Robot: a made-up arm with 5 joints. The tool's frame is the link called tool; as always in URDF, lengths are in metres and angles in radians. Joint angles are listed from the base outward. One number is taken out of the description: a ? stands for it. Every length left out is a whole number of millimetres.
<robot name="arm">
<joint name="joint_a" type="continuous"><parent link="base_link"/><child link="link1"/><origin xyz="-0.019 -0.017 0.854"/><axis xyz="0 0 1"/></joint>
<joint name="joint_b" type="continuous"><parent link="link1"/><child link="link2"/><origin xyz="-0.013 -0.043 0" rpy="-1.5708 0 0"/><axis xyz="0 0 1"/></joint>
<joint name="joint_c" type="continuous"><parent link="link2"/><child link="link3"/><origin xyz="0.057 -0.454 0"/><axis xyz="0 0 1"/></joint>
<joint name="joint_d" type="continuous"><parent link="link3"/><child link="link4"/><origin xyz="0.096 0.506 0"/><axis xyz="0 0 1"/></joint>
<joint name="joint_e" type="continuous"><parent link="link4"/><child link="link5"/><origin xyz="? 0.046 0" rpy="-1.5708 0 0"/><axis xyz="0 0 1"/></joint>
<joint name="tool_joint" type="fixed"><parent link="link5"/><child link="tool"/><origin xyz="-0.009 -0.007 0" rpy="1.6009 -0.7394 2.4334"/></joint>
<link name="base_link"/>
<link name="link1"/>
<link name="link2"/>
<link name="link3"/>
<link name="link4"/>
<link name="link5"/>
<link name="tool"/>
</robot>
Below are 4 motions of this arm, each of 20 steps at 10 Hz.
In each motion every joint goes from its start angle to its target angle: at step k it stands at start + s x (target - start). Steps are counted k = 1, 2, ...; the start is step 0. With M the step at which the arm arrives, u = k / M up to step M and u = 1 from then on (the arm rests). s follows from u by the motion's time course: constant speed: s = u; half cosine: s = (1 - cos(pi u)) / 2; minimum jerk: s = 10 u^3 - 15 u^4 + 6 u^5.
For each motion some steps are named. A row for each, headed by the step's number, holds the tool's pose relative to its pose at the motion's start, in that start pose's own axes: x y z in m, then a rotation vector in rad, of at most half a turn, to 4 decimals.
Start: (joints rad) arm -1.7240 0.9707 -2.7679 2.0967 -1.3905
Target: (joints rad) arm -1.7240 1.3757 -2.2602 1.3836 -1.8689
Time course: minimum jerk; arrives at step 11
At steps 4, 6, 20:
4: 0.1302 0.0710 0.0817 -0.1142 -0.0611 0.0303
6: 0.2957 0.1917 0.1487 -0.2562 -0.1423 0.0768
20: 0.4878 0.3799 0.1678 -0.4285 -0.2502 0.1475

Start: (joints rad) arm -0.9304 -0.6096 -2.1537 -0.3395 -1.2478
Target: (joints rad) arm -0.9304 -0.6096 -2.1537 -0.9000 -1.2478
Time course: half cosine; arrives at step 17
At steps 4, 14, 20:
4: -0.0021 -0.0040 0.0031 0.0501 -0.0465 -0.0261
14: -0.0194 -0.0293 0.0149 0.3551 -0.3295 -0.1850
20: -0.0214 -0.0317 0.0153 0.3838 -0.3562 -0.2000

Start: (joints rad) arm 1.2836 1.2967 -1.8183 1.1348 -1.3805
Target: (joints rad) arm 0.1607 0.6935 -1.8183 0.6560 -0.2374
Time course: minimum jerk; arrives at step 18
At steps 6, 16, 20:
6: 0.0398 -0.1726 -0.1356 0.4881 0.1588 0.0121
16: 0.1082 -0.4021 -0.9532 2.2972 0.8567 0.1349
20: 0.1064 -0.3998 -0.9662 2.3241 0.8655 0.1360

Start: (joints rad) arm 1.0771 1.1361 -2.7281 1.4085 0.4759
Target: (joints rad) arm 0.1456 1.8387 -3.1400 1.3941 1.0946
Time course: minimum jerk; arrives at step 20
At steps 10, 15, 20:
10: 0.3245 0.0150 0.4128 0.5521 0.5367 -0.1578
15: 0.6719 -0.1033 0.6181 0.9819 0.9745 -0.2725
20: 0.7681 -0.1465 0.6452 1.0921 1.0908 -0.3021

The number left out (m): 0.068
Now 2 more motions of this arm.
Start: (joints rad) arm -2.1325 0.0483 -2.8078 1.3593 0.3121
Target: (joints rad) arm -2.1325 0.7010 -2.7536 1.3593 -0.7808
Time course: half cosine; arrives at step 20
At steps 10, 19, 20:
10: 0.2886 0.1977 -0.0341 -0.5284 -0.2582 -0.2730
19: 0.6139 0.2921 -0.1038 -1.1399 -0.3800 -0.4239
20: 0.6180 0.2926 -0.1048 -1.1479 -0.3807 -0.4249

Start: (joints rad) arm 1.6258 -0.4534 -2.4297 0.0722 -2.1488
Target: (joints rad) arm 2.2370 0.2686 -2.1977 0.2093 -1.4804
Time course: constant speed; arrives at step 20
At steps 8, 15, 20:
8: -0.1845 0.3067 -0.0622 0.2748 0.4029 0.4406
15: -0.4304 0.5013 0.0152 0.4470 0.7239 0.8533
20: -0.6284 0.5687 0.1308 0.5106 0.9209 1.1662

